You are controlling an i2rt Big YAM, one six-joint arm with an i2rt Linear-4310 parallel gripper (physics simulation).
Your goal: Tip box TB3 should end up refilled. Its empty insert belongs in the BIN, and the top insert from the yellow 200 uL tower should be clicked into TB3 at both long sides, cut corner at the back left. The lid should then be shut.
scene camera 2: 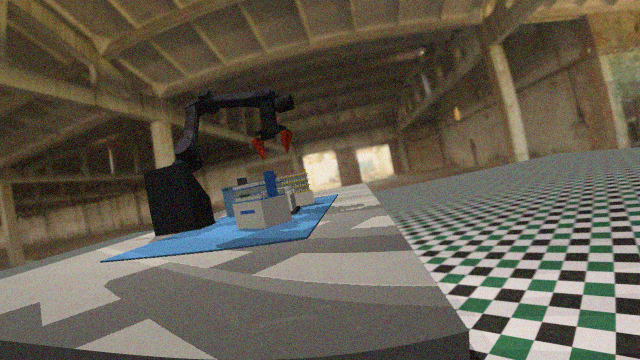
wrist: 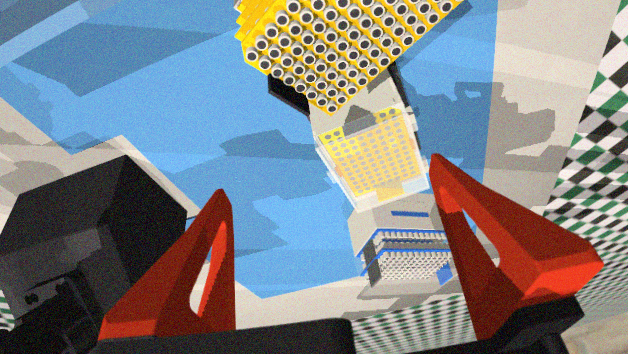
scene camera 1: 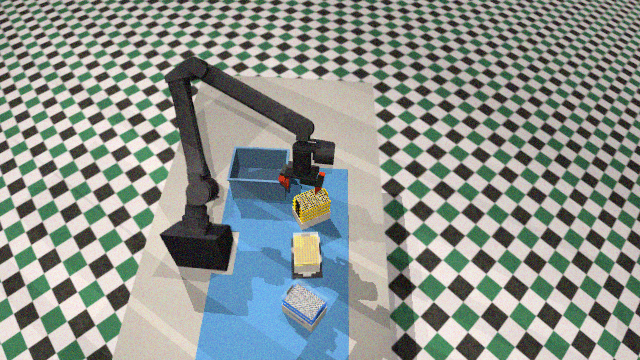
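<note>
My gripper (scene camera 1: 302,186) (scene camera 2: 275,154) (wrist: 327,180) is open with nothing between its red fingers. In scene camera 1 it shows beside the bin and at the back of the yellow tower; in scene camera 2 it hangs high above the boxes. The yellow tower (scene camera 1: 312,206) (scene camera 2: 300,182) (wrist: 340,50) is a stack of yellow inserts with tips on a pale base, turned at an angle. TB3 (scene camera 1: 306,252) (wrist: 375,155) stands in a dark holder, with a yellow insert seen through its clear lid, which looks shut. The blue bin (scene camera 1: 258,189) (scene camera 2: 228,201) looks empty in scene camera 1.
A second rack (scene camera 1: 304,305) (scene camera 2: 262,212) (wrist: 407,262) with blue-edged inserts stands on the other side of TB3 from the yellow tower. The racks and bin stand on a blue mat (scene camera 1: 265,305) (scene camera 2: 200,243). The black arm base (scene camera 1: 197,247) (scene camera 2: 175,202) stands at the mat's left edge.
</note>
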